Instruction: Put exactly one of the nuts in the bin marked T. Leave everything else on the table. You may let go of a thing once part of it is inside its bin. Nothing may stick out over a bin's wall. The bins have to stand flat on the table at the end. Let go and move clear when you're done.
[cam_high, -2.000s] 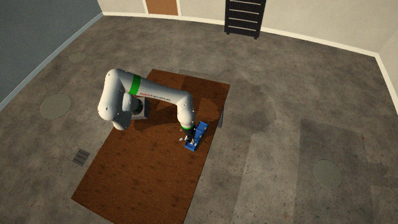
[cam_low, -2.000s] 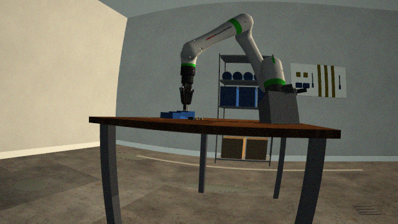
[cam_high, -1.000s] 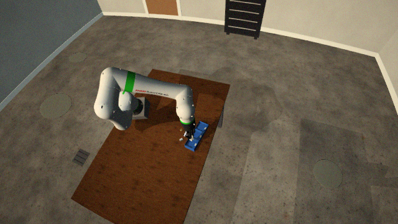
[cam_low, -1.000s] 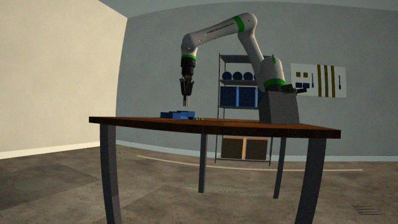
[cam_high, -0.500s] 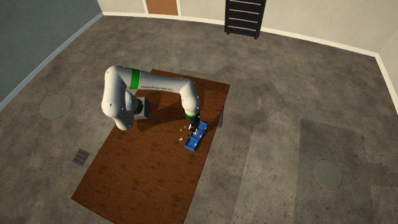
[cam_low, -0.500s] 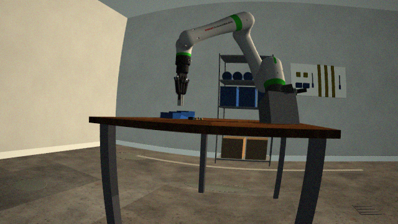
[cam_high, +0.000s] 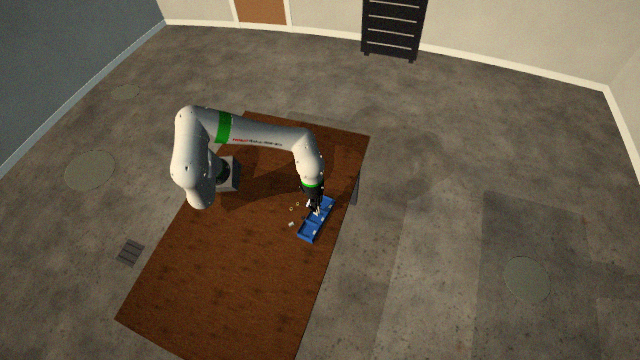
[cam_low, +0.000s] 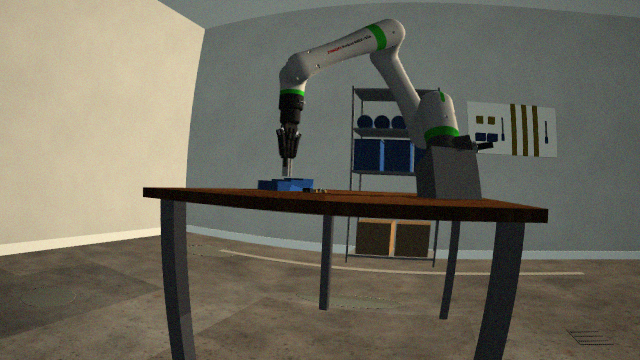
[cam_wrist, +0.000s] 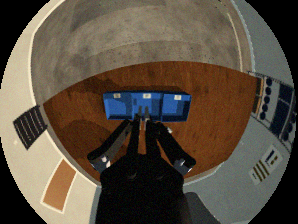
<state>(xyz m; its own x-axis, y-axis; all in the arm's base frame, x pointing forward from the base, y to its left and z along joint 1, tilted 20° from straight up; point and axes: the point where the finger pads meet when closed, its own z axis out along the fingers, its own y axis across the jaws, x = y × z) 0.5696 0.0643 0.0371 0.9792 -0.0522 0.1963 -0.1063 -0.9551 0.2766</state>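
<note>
My gripper is now 1 cm to the left of the blue bin row and 6 cm above it. From my hand the other things lie so: pale nut: 10 cm behind, 9 cm to the right, 8 cm below; then dark part: 15 cm behind, 11 cm to the left, 8 cm below.
</note>
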